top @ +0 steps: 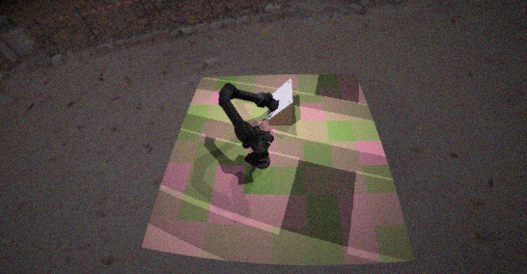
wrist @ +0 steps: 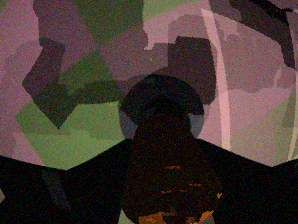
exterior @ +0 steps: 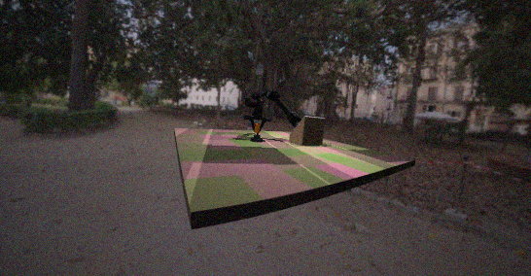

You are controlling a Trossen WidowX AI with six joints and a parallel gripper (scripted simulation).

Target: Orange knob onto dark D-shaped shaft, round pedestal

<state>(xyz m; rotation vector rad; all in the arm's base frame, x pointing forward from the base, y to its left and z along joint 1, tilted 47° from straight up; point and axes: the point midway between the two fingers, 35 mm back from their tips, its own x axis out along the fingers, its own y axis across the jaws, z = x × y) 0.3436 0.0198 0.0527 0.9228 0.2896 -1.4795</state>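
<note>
The orange knob is 20 mm above my gripper tip. From my gripper tip the other things lie so: round dark pedestal: 40 mm below.
</note>
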